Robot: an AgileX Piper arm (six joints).
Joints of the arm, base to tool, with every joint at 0 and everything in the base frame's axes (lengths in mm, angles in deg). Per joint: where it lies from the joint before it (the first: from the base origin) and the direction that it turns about. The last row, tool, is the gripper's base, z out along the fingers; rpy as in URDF.
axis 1: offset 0 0 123 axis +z
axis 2: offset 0 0 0 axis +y
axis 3: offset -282.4 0 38.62 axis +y
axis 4: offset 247.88 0 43.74 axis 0.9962 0 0.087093
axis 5: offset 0 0 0 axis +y
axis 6: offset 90.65 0 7.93 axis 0.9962 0 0.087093
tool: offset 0 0 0 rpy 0 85 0
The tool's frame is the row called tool.
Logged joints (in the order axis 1, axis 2, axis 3, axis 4, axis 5, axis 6), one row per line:
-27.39 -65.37 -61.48 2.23 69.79 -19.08
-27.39 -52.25 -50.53 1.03 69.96 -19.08
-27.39 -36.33 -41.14 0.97 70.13 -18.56
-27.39 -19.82 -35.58 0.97 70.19 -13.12
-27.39 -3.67 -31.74 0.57 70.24 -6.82
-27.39 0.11 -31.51 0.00 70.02 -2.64
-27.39 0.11 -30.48 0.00 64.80 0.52
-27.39 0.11 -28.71 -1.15 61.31 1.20
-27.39 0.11 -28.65 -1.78 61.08 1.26
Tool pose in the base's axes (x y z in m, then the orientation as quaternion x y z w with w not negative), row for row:
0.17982 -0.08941 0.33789 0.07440 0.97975 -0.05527 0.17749
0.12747 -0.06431 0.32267 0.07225 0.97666 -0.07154 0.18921
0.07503 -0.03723 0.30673 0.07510 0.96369 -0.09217 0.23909
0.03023 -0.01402 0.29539 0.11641 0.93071 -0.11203 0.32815
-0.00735 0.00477 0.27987 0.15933 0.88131 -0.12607 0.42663
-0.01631 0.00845 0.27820 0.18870 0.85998 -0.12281 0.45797
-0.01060 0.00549 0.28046 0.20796 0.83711 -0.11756 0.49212
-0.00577 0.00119 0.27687 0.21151 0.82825 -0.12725 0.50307
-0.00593 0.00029 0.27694 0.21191 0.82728 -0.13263 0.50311
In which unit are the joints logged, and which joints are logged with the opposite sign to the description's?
The joints are logged in degrees. Opposite sign: axis 2.
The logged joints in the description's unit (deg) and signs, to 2 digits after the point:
-27.39 65.37 -61.48 2.23 69.79 -19.08
-27.39 52.25 -50.53 1.03 69.96 -19.08
-27.39 36.33 -41.14 0.97 70.13 -18.56
-27.39 19.82 -35.58 0.97 70.19 -13.12
-27.39 3.67 -31.74 0.57 70.24 -6.82
-27.39 -0.11 -31.51 0.00 70.02 -2.64
-27.39 -0.11 -30.48 0.00 64.80 0.52
-27.39 -0.11 -28.71 -1.15 61.31 1.20
-27.39 -0.11 -28.65 -1.78 61.08 1.26

